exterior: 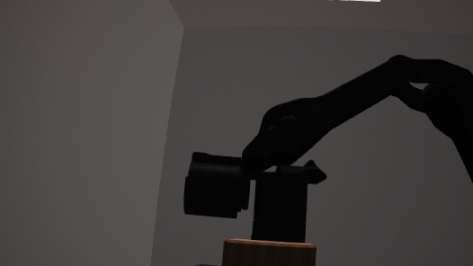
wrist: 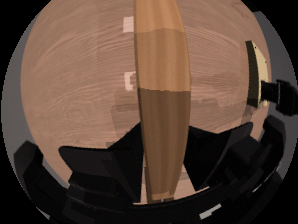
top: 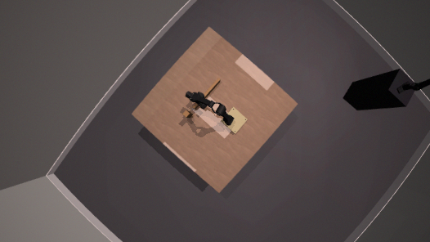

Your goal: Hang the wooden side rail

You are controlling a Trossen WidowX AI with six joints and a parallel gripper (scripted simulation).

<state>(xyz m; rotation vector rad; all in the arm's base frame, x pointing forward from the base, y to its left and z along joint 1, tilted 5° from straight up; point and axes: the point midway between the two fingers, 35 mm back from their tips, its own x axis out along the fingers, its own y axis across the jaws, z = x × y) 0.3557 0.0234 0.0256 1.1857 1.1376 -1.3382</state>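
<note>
The wooden headboard post lies 160 mm to the left of my gripper tip, 40 mm above it and 10 mm ahead of it.
</note>
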